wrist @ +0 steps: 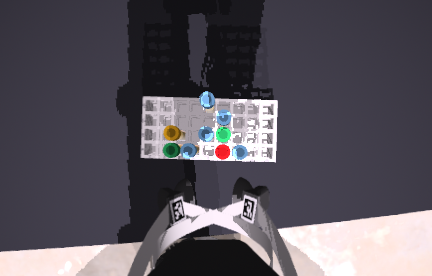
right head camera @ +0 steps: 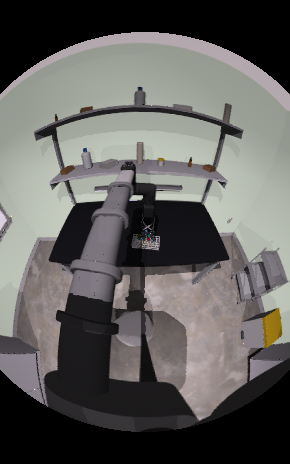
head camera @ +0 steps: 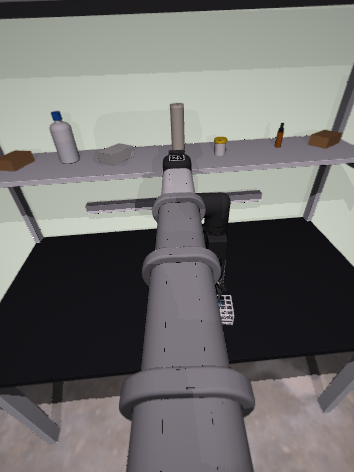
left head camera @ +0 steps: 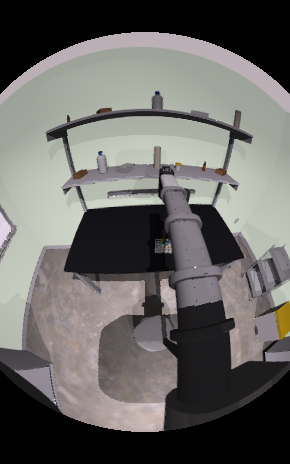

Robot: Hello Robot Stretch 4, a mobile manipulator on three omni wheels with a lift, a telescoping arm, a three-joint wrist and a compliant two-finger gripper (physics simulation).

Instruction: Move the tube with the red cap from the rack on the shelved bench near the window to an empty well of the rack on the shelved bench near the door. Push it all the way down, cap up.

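Where they show: gripper, between the fingertips: (wrist: 213, 194) (right head camera: 146, 234); robot's base, origin of its link: (right head camera: 134, 326) (left head camera: 153, 331).
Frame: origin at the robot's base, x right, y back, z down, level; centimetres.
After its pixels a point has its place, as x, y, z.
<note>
The white rack (head camera: 231, 320) {17.2, -59.2, -76.5} (left head camera: 158, 246) {1.5, -64.8, -74.9} (right head camera: 156, 245) {16.2, -59.2, -79.2} (wrist: 274, 150) {17.8, -60.8, -79.2} stands on the black bench top with several capped tubes in it. The red-capped tube (right head camera: 148, 239) {10.3, -60.3, -84.6} (wrist: 222, 152) {9.9, -61.1, -85.4} is upright, cap up, in the rack's row nearest the gripper in the wrist view. A bright green cap (wrist: 223, 134) {10.1, -63.3, -85.5} is directly behind it and a blue cap (wrist: 240, 152) {12.2, -61.0, -85.4} is to its right; the well to its left looks empty. My gripper (wrist: 213, 194) {8.8, -57.6, -93.5} is open and empty, its fingers above and short of the rack's near side. A second rack does not show.
The black bench top (head camera: 100, 310) {-31.9, -67.6, -73.5} (left head camera: 115, 240) {-32.9, -71.6, -73.5} lies under a shelf (head camera: 135, 167) {-15.2, -96.1, -119.2} with a white bottle (head camera: 65, 142) {-40.9, -102.8, -127.3}, a beige cylinder (head camera: 177, 127) {0.9, -108.2, -129.5} and a yellow-lidded jar (head camera: 220, 146) {17.1, -104.4, -122.9}. A yellow-fronted box (right head camera: 272, 327) {159.4, 33.7, -42.3} stands on the right. My arm (head camera: 182, 310) {0.1, -21.9, -135.8} hides part of the rack in the head view.
</note>
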